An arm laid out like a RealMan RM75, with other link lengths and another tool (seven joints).
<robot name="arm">
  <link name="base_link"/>
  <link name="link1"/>
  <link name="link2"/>
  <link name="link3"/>
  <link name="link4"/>
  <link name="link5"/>
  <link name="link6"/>
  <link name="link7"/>
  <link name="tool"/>
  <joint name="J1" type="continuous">
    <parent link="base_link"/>
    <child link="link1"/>
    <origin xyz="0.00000 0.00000 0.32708" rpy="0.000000 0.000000 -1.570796"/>
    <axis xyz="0 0 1"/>
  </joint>
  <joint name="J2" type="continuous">
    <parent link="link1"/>
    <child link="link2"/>
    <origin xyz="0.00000 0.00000 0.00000" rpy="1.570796 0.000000 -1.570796"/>
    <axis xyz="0 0 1"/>
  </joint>
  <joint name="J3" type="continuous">
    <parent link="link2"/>
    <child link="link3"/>
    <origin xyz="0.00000 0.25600 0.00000" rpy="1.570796 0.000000 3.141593"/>
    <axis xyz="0 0 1"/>
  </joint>
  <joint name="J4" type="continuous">
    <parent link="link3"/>
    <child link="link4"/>
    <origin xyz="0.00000 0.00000 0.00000" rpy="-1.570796 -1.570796 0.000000"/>
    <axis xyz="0 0 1"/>
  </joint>
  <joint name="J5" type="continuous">
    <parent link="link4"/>
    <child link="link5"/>
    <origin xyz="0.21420 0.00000 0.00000" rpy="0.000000 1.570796 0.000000"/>
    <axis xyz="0 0 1"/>
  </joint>
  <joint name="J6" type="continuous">
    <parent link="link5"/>
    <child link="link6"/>
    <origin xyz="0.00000 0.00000 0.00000" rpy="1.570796 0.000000 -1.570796"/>
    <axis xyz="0 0 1"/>
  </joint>
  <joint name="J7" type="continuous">
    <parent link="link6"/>
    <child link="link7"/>
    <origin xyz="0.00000 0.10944 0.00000" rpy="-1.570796 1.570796 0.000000"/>
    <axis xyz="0 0 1"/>
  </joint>
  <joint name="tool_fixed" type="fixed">
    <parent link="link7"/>
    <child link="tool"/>
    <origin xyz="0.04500 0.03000 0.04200" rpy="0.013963 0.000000 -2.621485"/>
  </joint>
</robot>
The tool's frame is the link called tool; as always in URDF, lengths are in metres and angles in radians. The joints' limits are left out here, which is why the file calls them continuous.
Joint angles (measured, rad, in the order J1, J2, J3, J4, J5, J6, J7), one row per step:
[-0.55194, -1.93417, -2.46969, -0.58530, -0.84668, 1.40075, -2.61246]
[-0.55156, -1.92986, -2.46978, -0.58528, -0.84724, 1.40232, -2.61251]
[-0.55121, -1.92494, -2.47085, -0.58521, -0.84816, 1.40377, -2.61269]
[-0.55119, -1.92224, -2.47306, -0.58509, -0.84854, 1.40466, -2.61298]
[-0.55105, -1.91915, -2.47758, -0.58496, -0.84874, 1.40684, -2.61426]
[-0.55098, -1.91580, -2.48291, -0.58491, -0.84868, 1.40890, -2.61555]
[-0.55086, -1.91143, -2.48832, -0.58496, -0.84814, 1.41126, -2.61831]
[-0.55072, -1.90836, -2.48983, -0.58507, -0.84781, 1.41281, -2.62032]
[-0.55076, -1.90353, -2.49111, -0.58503, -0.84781, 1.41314, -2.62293]
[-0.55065, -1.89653, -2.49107, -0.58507, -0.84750, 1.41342, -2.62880]
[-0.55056, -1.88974, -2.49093, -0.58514, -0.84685, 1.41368, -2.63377]
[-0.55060, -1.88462, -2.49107, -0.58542, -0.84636, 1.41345, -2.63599]
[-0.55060, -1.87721, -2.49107, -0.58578, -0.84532, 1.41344, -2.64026]
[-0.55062, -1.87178, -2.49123, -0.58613, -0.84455, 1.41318, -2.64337]
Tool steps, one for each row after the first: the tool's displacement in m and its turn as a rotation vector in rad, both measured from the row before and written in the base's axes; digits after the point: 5 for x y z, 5 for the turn. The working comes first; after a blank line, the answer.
Tool pose at each row, in the base's axes (x y z in m, rotation vector in rad; the steps are taken from these numbers as rounded here):
[-0.38375, 0.36742, 0.12517, -2.72806, 0.52118, 0.08645]
[-0.38442, 0.36763, 0.12728, -2.72689, 0.52146, 0.08988]
[-0.38518, 0.36796, 0.12982, -2.72448, 0.52081, 0.09341]
[-0.38560, 0.36820, 0.13135, -2.72218, 0.51919, 0.09457]
[-0.38611, 0.36830, 0.13319, -2.71925, 0.51476, 0.09394]
[-0.38669, 0.36847, 0.13528, -2.71564, 0.50996, 0.09372]
[-0.38751, 0.36860, 0.13788, -2.71230, 0.50347, 0.09462]
[-0.38802, 0.36864, 0.13950, -2.71150, 0.50047, 0.09627]
[-0.38884, 0.36899, 0.14208, -2.70924, 0.49683, 0.10088]
[-0.39011, 0.36931, 0.14562, -2.70782, 0.48995, 0.10840]
[-0.39134, 0.36961, 0.14908, -2.70653, 0.48442, 0.11626]
[-0.39220, 0.37002, 0.15184, -2.70454, 0.48237, 0.12303]
[-0.39348, 0.37046, 0.15576, -2.70248, 0.47812, 0.13260]
[-0.39441, 0.37083, 0.15870, -2.70058, 0.47495, 0.13984]

[-0.00067, 0.00021, 0.00211, 0.00144, 0.00225, 0.00007]
[-0.00076, 0.00033, 0.00254, 0.00281, 0.00200, 0.00052]
[-0.00042, 0.00024, 0.00153, 0.00264, 0.00023, 0.00088]
[-0.00051, 0.00010, 0.00184, 0.00359, -0.00154, 0.00246]
[-0.00058, 0.00017, 0.00209, 0.00435, -0.00141, 0.00266]
[-0.00082, 0.00013, 0.00260, 0.00450, -0.00088, 0.00401]
[-0.00051, 0.00004, 0.00162, 0.00147, 0.00055, 0.00214]
[-0.00082, 0.00035, 0.00258, 0.00329, 0.00230, 0.00276]
[-0.00127, 0.00032, 0.00354, 0.00331, 0.00390, 0.00550]
[-0.00123, 0.00030, 0.00346, 0.00294, 0.00439, 0.00466]
[-0.00086, 0.00041, 0.00276, 0.00288, 0.00413, 0.00203]
[-0.00128, 0.00044, 0.00392, 0.00356, 0.00571, 0.00391]
[-0.00093, 0.00037, 0.00294, 0.00300, 0.00430, 0.00288]

